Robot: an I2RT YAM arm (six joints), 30 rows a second.
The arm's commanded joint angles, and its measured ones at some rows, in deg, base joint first. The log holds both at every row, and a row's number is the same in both.
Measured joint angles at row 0:
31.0, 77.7, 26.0, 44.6, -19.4, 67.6
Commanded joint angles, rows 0 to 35:
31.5, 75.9, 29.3, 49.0, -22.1, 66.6
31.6, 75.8, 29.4, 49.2, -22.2, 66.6
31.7, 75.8, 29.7, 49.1, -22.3, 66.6
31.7, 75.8, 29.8, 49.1, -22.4, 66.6
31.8, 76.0, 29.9, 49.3, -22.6, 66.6
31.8, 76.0, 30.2, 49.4, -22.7, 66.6
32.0, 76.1, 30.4, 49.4, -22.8, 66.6
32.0, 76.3, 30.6, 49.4, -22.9, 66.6
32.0, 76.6, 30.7, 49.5, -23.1, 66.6
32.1, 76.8, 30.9, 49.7, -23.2, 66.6
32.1, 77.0, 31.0, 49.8, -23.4, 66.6
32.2, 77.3, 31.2, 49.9, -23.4, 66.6
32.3, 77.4, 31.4, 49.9, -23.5, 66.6
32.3, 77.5, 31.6, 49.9, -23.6, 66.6
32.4, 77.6, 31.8, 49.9, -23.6, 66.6
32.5, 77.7, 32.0, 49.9, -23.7, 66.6
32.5, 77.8, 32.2, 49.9, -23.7, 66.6
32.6, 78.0, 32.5, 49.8, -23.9, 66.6
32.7, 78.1, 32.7, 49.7, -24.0, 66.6
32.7, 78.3, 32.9, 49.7, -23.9, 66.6
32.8, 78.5, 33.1, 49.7, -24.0, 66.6
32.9, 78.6, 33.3, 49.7, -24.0, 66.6
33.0, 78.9, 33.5, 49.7, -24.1, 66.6
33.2, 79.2, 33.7, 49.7, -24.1, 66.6
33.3, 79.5, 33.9, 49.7, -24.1, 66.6
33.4, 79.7, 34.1, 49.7, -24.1, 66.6
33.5, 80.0, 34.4, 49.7, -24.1, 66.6
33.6, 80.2, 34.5, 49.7, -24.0, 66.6
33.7, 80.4, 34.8, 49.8, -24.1, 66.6
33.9, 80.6, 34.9, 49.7, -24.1, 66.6
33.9, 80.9, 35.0, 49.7, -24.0, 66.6
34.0, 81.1, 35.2, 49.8, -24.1, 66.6
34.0, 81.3, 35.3, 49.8, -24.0, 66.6
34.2, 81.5, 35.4, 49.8, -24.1, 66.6
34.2, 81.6, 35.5, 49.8, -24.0, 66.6
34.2, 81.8, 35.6, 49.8, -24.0, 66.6
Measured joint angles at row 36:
32.3, 81.9, 31.1, 42.2, -20.6, 67.9
